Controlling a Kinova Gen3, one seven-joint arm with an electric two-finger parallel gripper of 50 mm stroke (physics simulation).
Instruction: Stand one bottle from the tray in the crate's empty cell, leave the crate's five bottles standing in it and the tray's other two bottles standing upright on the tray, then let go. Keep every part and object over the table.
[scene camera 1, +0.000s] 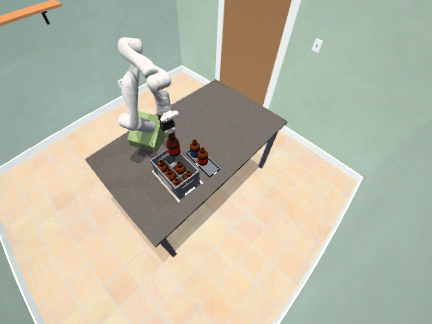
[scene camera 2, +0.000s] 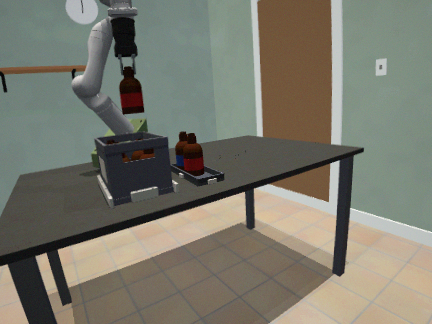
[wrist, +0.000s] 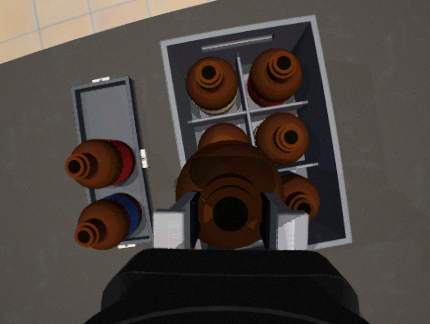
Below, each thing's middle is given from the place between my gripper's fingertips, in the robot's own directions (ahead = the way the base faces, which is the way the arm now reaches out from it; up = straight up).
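Scene:
Brown red-labelled bottle (scene camera 2: 130, 88): 5 cm below my hand.

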